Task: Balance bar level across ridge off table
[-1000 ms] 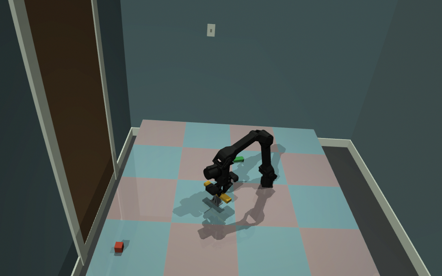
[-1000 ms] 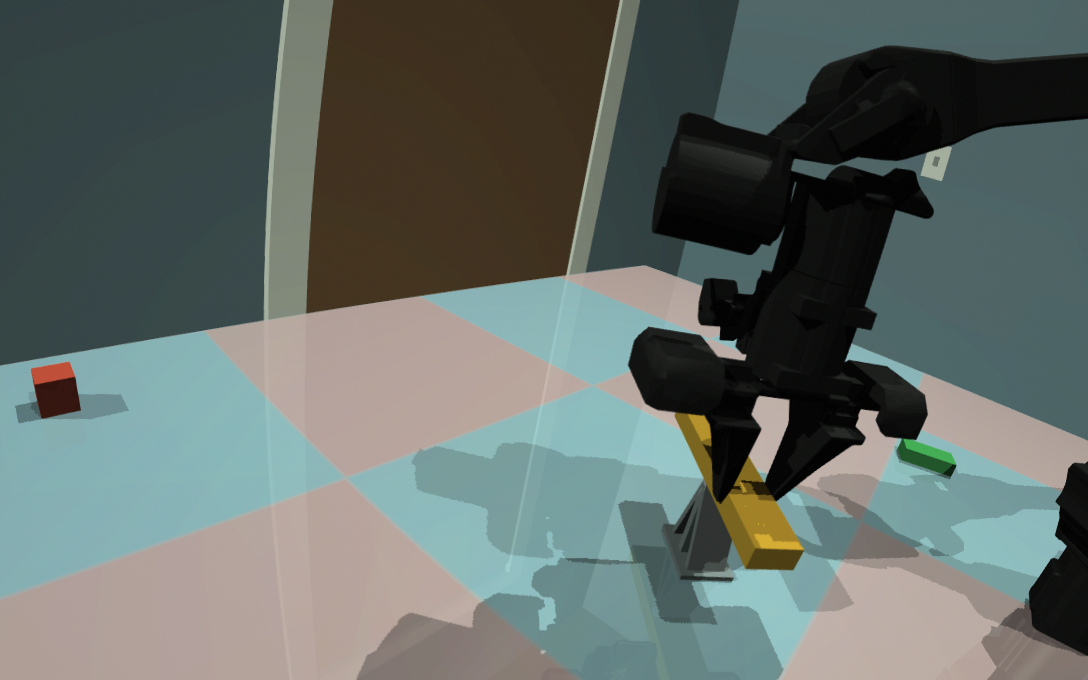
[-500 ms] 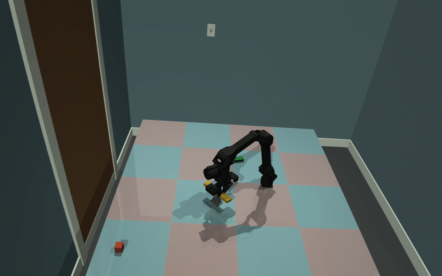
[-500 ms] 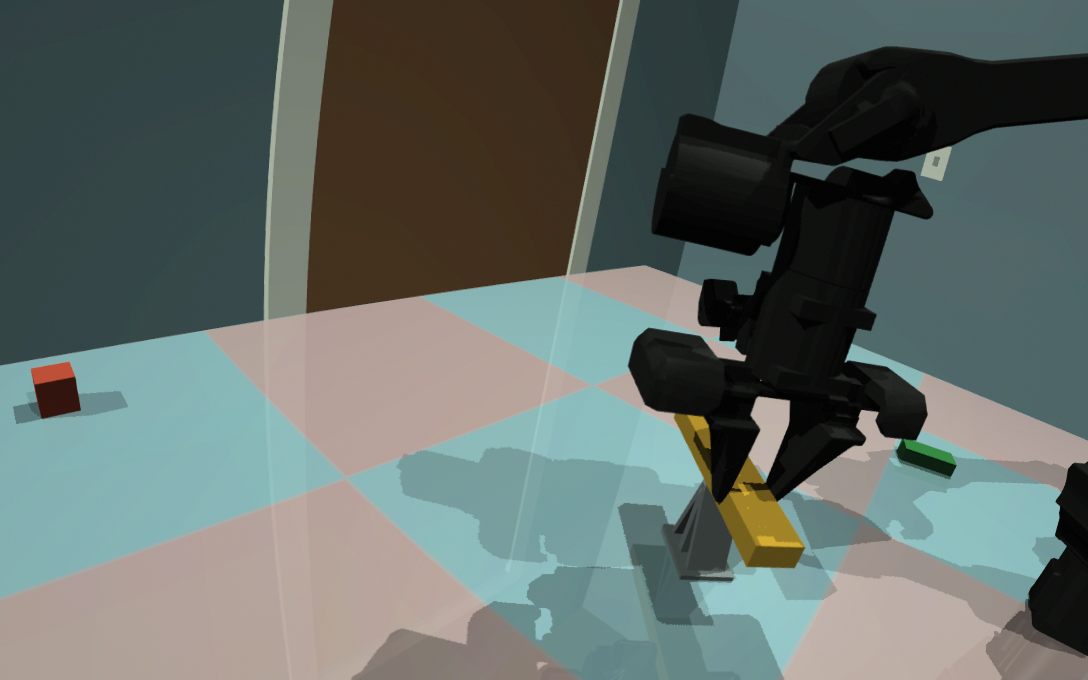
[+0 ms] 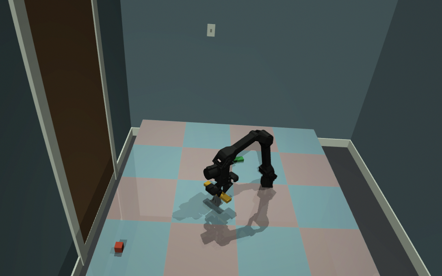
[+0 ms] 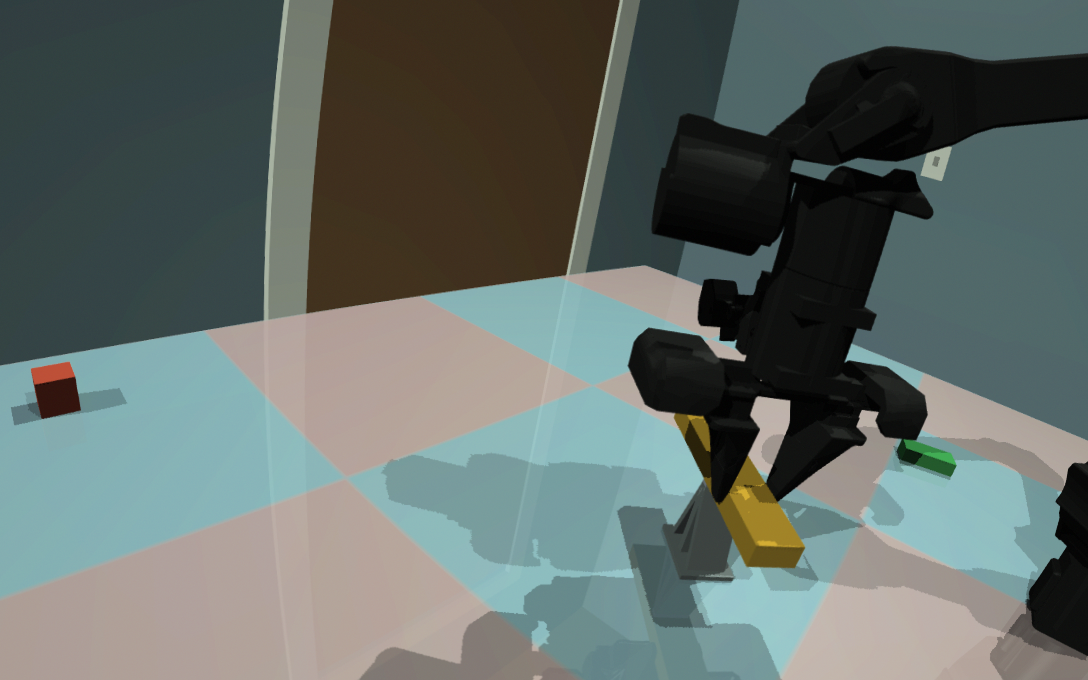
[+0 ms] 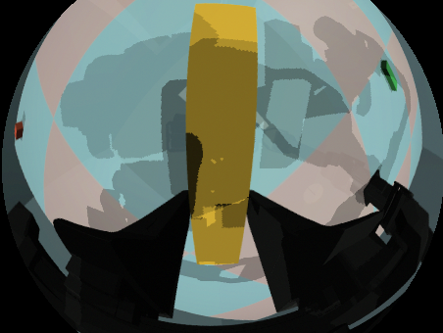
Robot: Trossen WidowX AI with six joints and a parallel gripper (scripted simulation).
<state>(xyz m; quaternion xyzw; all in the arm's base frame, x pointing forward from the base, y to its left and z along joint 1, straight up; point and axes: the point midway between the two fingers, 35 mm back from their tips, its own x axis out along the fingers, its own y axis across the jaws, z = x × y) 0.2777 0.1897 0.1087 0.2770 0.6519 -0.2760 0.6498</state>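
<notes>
Now: the yellow bar 20 mm to the right of my gripper tip and 20 mm ahead of it. Round my gripper tip: red cube: 460 mm ahead, 310 mm to the left, 60 mm below; green block: 400 mm to the right, 120 mm behind, 70 mm below.
</notes>
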